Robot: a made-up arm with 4 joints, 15 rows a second.
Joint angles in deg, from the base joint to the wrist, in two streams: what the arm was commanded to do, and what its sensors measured. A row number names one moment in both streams.
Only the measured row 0 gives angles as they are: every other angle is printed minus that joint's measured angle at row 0.
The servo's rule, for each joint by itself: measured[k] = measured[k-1] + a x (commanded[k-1-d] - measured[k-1]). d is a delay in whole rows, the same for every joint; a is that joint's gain. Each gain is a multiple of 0.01, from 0.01 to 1. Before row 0 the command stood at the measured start. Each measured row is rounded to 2 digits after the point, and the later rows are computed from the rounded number. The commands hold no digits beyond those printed.
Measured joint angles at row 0: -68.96 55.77 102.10 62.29
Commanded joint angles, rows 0 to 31: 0.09 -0.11 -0.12 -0.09; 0.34 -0.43 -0.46 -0.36; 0.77 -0.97 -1.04 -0.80; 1.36 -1.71 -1.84 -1.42; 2.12 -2.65 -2.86 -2.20; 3.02 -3.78 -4.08 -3.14; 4.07 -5.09 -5.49 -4.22; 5.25 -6.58 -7.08 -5.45; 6.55 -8.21 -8.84 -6.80; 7.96 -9.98 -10.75 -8.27; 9.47 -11.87 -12.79 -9.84; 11.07 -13.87 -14.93 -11.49; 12.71 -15.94 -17.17 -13.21; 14.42 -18.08 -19.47 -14.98; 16.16 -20.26 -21.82 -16.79; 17.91 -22.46 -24.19 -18.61; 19.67 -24.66 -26.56 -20.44; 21.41 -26.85 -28.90 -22.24; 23.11 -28.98 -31.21 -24.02; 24.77 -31.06 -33.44 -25.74; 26.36 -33.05 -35.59 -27.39; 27.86 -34.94 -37.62 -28.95; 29.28 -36.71 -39.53 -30.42; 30.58 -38.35 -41.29 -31.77; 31.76 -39.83 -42.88 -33.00; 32.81 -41.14 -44.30 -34.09; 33.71 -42.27 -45.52 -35.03; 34.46 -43.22 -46.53 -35.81; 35.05 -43.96 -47.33 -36.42; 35.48 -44.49 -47.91 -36.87; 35.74 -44.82 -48.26 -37.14; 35.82 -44.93 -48.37 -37.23
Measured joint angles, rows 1 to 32: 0.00 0.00 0.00 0.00; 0.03 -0.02 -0.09 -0.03; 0.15 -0.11 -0.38 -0.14; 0.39 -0.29 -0.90 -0.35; 0.76 -0.59 -1.64 -0.69; 1.28 -1.02 -2.60 -1.17; 1.94 -1.60 -3.77 -1.80; 2.75 -2.33 -5.13 -2.57; 3.70 -3.22 -6.67 -3.49; 4.78 -4.27 -8.38 -4.55; 5.99 -5.47 -10.25 -5.74; 7.31 -6.81 -12.26 -7.05; 8.74 -8.29 -14.37 -8.47; 10.25 -9.90 -16.58 -9.99; 11.83 -11.62 -18.86 -11.59; 13.48 -13.43 -21.20 -13.25; 15.16 -15.33 -23.56 -14.97; 16.87 -17.29 -25.93 -16.72; 18.60 -19.30 -28.28 -18.49; 20.31 -21.33 -30.59 -20.26; 22.00 -23.37 -32.84 -22.01; 23.66 -25.40 -35.01 -23.73; 25.26 -27.40 -37.07 -25.40; 26.79 -29.36 -39.01 -27.01; 28.23 -31.25 -40.81 -28.53; 29.57 -33.05 -42.45 -29.96; 30.80 -34.75 -43.91 -31.28; 31.91 -36.33 -45.18 -32.48; 32.88 -37.78 -46.25 -33.55; 33.70 -39.08 -47.10 -34.47; 34.38 -40.22 -47.74 -35.24; 34.90 -41.19 -48.15 -35.85
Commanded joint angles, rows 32 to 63: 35.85 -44.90 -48.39 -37.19; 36.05 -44.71 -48.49 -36.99; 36.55 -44.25 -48.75 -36.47; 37.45 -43.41 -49.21 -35.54; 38.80 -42.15 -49.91 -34.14; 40.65 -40.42 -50.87 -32.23; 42.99 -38.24 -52.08 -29.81; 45.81 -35.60 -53.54 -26.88; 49.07 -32.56 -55.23 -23.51; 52.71 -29.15 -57.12 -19.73; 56.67 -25.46 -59.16 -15.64; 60.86 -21.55 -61.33 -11.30; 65.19 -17.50 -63.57 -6.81; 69.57 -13.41 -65.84 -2.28; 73.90 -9.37 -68.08 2.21; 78.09 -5.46 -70.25 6.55; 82.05 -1.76 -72.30 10.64; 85.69 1.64 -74.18 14.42; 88.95 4.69 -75.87 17.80; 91.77 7.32 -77.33 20.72; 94.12 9.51 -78.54 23.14; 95.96 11.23 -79.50 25.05; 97.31 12.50 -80.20 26.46; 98.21 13.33 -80.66 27.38; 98.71 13.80 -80.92 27.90; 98.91 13.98 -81.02 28.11; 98.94 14.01 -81.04 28.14; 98.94 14.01 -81.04 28.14; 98.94 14.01 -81.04 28.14; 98.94 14.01 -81.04 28.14; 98.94 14.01 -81.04 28.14; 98.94 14.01 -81.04 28.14
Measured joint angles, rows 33 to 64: 35.25 -41.98 -48.32 -36.29; 35.48 -42.59 -48.38 -36.58; 35.70 -43.04 -48.47 -36.71; 36.02 -43.29 -48.69 -36.63; 36.56 -43.32 -49.10 -36.28; 37.41 -43.07 -49.74 -35.60; 38.64 -42.51 -50.63 -34.52; 40.29 -41.61 -51.78 -33.01; 42.39 -40.35 -53.17 -31.05; 44.93 -38.71 -54.80 -28.64; 47.89 -36.70 -56.63 -25.79; 51.23 -34.34 -58.63 -22.54; 54.89 -31.65 -60.76 -18.94; 58.80 -28.68 -62.98 -15.06; 62.89 -25.47 -65.24 -10.97; 67.07 -22.09 -67.48 -6.75; 71.26 -18.60 -69.67 -2.49; 75.36 -15.06 -71.75 1.71; 79.29 -11.55 -73.67 5.78; 82.96 -8.14 -75.41 9.63; 86.31 -4.89 -76.93 13.18; 89.28 -1.87 -78.20 16.37; 91.82 0.88 -79.23 19.15; 93.91 3.32 -80.00 21.49; 95.54 5.42 -80.52 23.37; 96.74 7.18 -80.84 24.82; 97.56 8.61 -80.98 25.87; 98.08 9.74 -81.03 26.60; 98.41 10.64 -81.04 27.09; 98.61 11.35 -81.04 27.43; 98.74 11.91 -81.04 27.66; 98.82 12.35 -81.04 27.81
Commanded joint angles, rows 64 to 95: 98.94 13.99 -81.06 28.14; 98.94 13.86 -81.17 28.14; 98.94 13.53 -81.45 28.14; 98.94 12.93 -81.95 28.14; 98.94 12.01 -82.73 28.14; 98.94 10.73 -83.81 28.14; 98.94 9.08 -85.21 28.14; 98.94 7.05 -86.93 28.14; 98.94 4.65 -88.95 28.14; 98.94 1.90 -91.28 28.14; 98.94 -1.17 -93.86 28.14; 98.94 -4.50 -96.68 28.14; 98.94 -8.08 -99.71 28.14; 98.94 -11.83 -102.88 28.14; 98.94 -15.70 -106.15 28.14; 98.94 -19.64 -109.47 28.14; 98.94 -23.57 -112.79 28.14; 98.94 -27.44 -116.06 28.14; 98.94 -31.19 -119.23 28.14; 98.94 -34.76 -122.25 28.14; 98.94 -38.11 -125.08 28.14; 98.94 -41.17 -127.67 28.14; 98.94 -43.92 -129.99 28.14; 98.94 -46.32 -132.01 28.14; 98.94 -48.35 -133.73 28.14; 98.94 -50.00 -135.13 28.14; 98.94 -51.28 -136.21 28.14; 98.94 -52.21 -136.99 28.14; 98.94 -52.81 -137.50 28.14; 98.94 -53.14 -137.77 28.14; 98.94 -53.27 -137.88 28.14; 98.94 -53.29 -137.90 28.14
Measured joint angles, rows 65 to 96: 98.87 12.70 -81.04 27.92; 98.90 12.97 -81.06 27.99; 98.92 13.16 -81.15 28.04; 98.93 13.24 -81.39 28.07; 98.93 13.17 -81.83 28.09; 98.93 12.93 -82.54 28.11; 98.93 12.47 -83.54 28.12; 98.93 11.76 -84.86 28.13; 98.93 10.77 -86.50 28.13; 98.93 9.48 -88.44 28.13; 98.93 7.89 -90.68 28.13; 98.93 5.99 -93.19 28.13; 98.93 3.79 -95.95 28.13; 98.93 1.30 -98.92 28.13; 98.93 -1.46 -102.05 28.13; 98.93 -4.45 -105.29 28.13; 98.93 -7.64 -108.59 28.13; 98.93 -10.99 -111.91 28.13; 98.93 -14.44 -115.19 28.13; 98.93 -17.96 -118.38 28.13; 98.93 -21.49 -121.44 28.13; 98.93 -24.98 -124.32 28.13; 98.93 -28.38 -126.97 28.13; 98.93 -31.64 -129.36 28.13; 98.93 -34.72 -131.45 28.13; 98.93 -37.58 -133.25 28.13; 98.93 -40.19 -134.74 28.13; 98.93 -42.52 -135.90 28.13; 98.93 -44.55 -136.76 28.13; 98.93 -46.28 -137.34 28.13; 98.93 -47.72 -137.68 28.13; 98.93 -48.89 -137.84 28.13
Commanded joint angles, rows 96 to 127: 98.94 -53.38 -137.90 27.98; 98.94 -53.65 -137.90 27.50; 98.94 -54.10 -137.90 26.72; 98.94 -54.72 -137.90 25.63; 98.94 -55.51 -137.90 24.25; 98.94 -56.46 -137.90 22.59; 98.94 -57.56 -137.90 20.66; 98.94 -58.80 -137.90 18.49; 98.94 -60.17 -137.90 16.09; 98.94 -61.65 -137.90 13.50; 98.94 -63.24 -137.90 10.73; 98.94 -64.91 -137.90 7.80; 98.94 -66.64 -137.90 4.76; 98.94 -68.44 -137.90 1.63; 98.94 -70.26 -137.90 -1.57; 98.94 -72.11 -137.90 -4.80; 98.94 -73.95 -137.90 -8.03; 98.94 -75.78 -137.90 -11.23; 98.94 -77.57 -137.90 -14.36; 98.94 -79.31 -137.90 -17.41; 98.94 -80.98 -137.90 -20.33; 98.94 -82.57 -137.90 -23.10; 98.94 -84.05 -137.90 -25.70; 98.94 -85.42 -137.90 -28.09; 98.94 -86.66 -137.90 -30.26; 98.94 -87.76 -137.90 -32.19; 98.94 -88.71 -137.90 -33.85; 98.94 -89.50 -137.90 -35.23; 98.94 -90.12 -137.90 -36.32; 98.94 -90.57 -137.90 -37.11; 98.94 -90.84 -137.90 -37.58; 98.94 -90.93 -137.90 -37.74
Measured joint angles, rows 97 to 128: 98.93 -49.81 -137.89 28.13; 98.93 -50.56 -137.90 28.08; 98.93 -51.21 -137.90 27.89; 98.93 -51.82 -137.90 27.52; 98.93 -52.43 -137.90 26.92; 98.93 -53.08 -137.90 26.07; 98.93 -53.79 -137.90 24.96; 98.93 -54.58 -137.90 23.58; 98.93 -55.47 -137.90 21.95; 98.93 -56.46 -137.90 20.07; 98.93 -57.55 -137.90 17.97; 98.93 -58.74 -137.90 15.65; 98.93 -60.04 -137.90 13.14; 98.93 -61.43 -137.90 10.46; 98.93 -62.90 -137.90 7.63; 98.93 -64.45 -137.90 4.69; 98.93 -66.06 -137.90 1.65; 98.93 -67.72 -137.90 -1.45; 98.93 -69.41 -137.90 -4.58; 98.93 -71.12 -137.90 -7.71; 98.93 -72.84 -137.90 -10.81; 98.93 -74.55 -137.90 -13.86; 98.93 -76.23 -137.90 -16.82; 98.93 -77.87 -137.90 -19.66; 98.93 -79.46 -137.90 -22.36; 98.93 -80.97 -137.90 -24.89; 98.93 -82.40 -137.90 -27.23; 98.93 -83.73 -137.90 -29.35; 98.93 -84.94 -137.90 -31.23; 98.93 -86.03 -137.90 -32.86; 98.93 -86.98 -137.90 -34.22; 98.93 -87.79 -137.90 -35.30
